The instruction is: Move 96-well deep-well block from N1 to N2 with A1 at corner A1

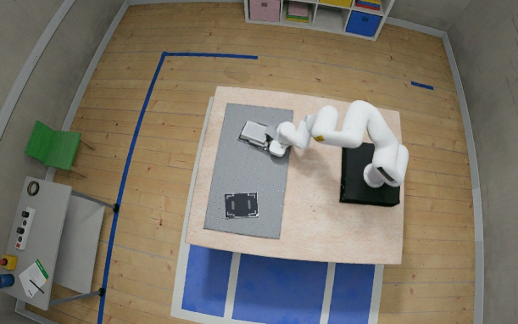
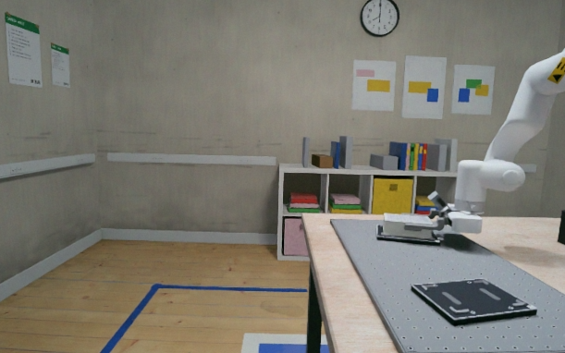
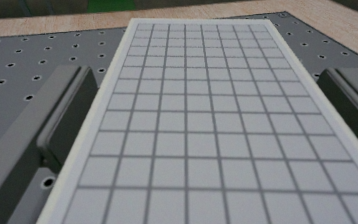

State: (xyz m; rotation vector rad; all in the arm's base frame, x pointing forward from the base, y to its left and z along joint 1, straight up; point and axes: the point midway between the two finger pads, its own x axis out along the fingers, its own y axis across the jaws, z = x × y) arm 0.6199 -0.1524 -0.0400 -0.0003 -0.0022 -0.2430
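Right now my hand is 1 cm short of the white 96-well deep-well block and 1 cm above it.
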